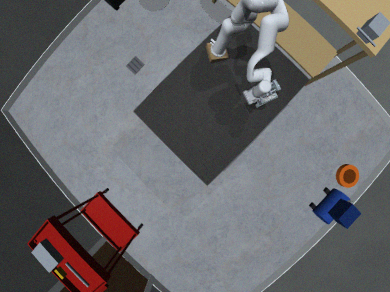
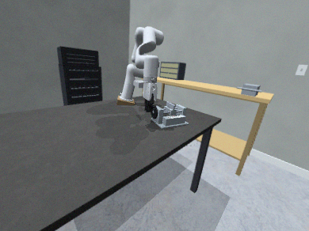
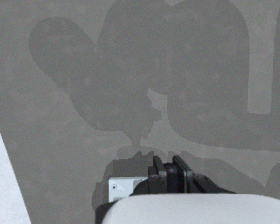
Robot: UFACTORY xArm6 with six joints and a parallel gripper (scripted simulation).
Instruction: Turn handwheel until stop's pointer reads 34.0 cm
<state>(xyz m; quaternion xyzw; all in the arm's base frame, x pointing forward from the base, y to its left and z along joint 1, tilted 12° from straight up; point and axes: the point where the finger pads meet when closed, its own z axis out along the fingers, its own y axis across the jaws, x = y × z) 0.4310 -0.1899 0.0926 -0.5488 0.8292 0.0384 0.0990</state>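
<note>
My gripper is now 1 cm to the right of the upright knob. Also, from my hand: handwheel (2 cm to the left, 1 cm below, 1 cm ahead); sliding stop (14 cm to the left, 7 cm ahead, 1 cm below).
</note>
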